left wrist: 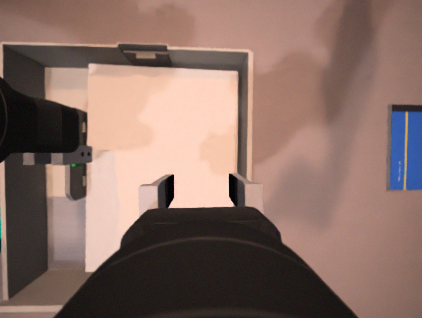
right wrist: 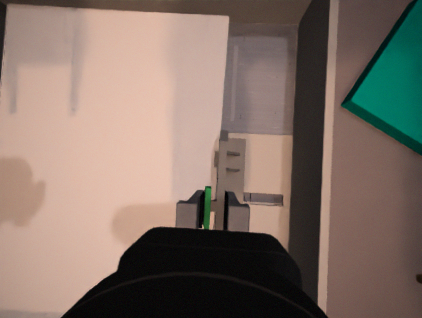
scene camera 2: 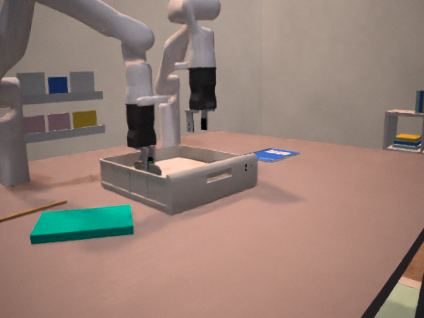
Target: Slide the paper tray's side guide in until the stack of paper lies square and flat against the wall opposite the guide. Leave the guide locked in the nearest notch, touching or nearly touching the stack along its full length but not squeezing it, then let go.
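Places are measured from the left arm's base along level axes (x back, y left, z down), in centimetres.
Where they show: left gripper, fingertip midpoint: (left wrist: 201,185) (scene camera 2: 197,131); right gripper, fingertip midpoint: (left wrist: 80,154) (right wrist: 214,203) (scene camera 2: 148,170); right arm's base, link origin: (scene camera 2: 15,181).
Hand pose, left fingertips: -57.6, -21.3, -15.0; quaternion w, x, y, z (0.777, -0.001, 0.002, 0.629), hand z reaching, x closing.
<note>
Each offset is from my left fingertips to the top centre of the thing, as dx, dy, dz. "spot": to the spot under its first point.
The pale paper stack {-0.8, -5.6, +10.7} (scene camera 2: 182,165) (left wrist: 165,120) (right wrist: 100,125) lies in the grey tray {-2.1, -8.7, +5.6} (scene camera 2: 190,192) (left wrist: 250,100) (right wrist: 310,125), its right edge in the left wrist view at or very near the tray wall. The grey side guide {-0.3, -15.9, +6.8} (left wrist: 76,186) (right wrist: 235,182) stands at or very near the stack's opposite edge; any small gap is hard to judge. My right gripper (scene camera 2: 147,162) (right wrist: 214,203) is shut on the guide, with its green tab {-0.4, -15.8, +6.8} (right wrist: 207,207) between the fingers. My left gripper (scene camera 2: 197,125) (left wrist: 201,185) is open and empty, high above the tray. Notch engagement is hidden.
A teal block {-15.9, -38.6, +13.2} (scene camera 2: 82,222) (right wrist: 392,82) lies beside the tray, near a thin orange stick {+0.2, -47.0, +14.3} (scene camera 2: 35,210). A blue booklet {+12.6, +41.7, +14.2} (scene camera 2: 276,154) (left wrist: 407,150) lies on the tray's other side. A floor slot {spot: -1.1, -21.5, +14.4} (right wrist: 264,200) shows beside the guide.
</note>
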